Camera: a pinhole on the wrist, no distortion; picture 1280 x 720 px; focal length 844.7 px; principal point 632.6 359.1 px. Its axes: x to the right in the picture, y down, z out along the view. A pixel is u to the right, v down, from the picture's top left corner.
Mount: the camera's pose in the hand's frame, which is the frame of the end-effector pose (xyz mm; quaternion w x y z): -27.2 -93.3 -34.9 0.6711 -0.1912 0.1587 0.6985
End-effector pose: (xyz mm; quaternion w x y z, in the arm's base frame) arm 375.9 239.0 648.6 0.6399 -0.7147 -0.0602 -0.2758
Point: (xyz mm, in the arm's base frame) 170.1 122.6 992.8
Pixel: behind the camera
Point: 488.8 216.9 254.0
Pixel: outside the picture
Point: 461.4 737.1 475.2
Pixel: 510 487
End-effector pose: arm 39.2 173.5 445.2 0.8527 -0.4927 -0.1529 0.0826
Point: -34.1 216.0 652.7
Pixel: outside the picture
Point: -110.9 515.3 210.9
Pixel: 1173 405
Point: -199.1 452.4 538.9
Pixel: 526 516
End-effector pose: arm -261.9 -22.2 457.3 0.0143 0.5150 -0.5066 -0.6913
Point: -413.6 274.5 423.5
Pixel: 179 431
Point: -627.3 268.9 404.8
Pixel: 357 185
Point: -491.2 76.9 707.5
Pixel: 1009 504
